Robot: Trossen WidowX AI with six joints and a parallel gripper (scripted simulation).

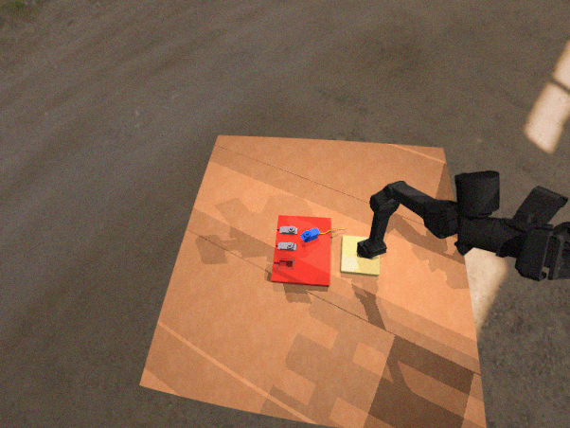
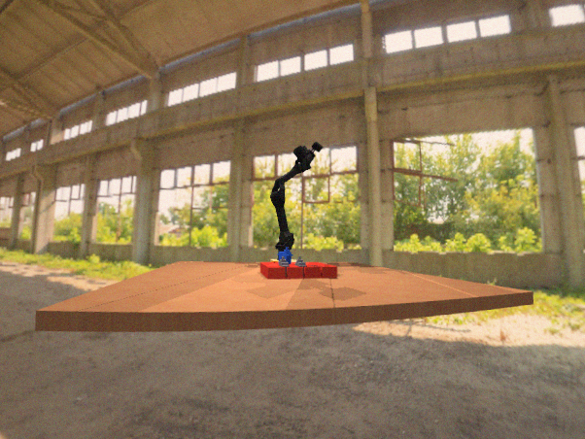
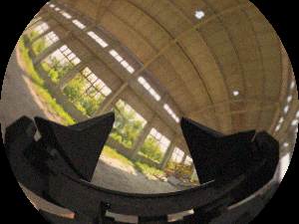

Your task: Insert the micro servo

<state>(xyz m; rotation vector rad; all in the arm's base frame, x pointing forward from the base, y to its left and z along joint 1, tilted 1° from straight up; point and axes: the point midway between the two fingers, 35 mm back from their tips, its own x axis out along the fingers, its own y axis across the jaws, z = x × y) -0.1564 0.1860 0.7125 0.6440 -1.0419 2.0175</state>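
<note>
The red deck lies 410 mm ahead of my gripper tip, 190 mm to the right of it and 760 mm below it.
</note>
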